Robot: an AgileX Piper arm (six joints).
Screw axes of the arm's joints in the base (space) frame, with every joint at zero. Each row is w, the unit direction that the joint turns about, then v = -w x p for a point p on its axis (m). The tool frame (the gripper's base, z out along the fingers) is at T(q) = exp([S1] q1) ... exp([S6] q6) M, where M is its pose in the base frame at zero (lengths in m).
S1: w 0 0 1 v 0 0 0
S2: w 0 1 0 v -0.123 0 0
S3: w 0 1 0 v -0.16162 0 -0.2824
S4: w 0.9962 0 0.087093 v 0 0.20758 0
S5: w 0 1 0 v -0.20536 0 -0.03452
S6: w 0.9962 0 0.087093 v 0 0.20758 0
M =
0.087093 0 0.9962 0.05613
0 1 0 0
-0.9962 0 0.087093 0.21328
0 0 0 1
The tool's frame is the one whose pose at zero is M.
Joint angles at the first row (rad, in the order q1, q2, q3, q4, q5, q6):
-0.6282 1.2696 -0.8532 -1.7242 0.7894 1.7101
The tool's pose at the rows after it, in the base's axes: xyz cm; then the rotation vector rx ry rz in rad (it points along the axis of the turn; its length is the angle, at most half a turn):
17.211, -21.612, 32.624, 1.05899, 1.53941, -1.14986
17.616, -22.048, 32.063, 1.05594, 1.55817, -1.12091
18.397, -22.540, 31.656, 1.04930, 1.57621, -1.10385
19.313, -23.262, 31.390, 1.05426, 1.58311, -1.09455
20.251, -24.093, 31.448, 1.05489, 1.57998, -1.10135
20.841, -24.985, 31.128, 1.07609, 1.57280, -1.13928
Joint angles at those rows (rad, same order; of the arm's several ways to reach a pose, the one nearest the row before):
-0.6828 1.2902 -0.8532 -1.7477 0.7201 1.7392
-0.6946 1.3123 -0.8556 -1.7617 0.6867 1.7641
-0.6946 1.3461 -0.8735 -1.7701 0.6705 1.7768
-0.6946 1.3899 -0.9062 -1.7714 0.6663 1.7874
-0.6946 1.4347 -0.9509 -1.7739 0.6721 1.7878
-0.6962 1.4817 -0.9843 -1.7739 0.7092 1.7878

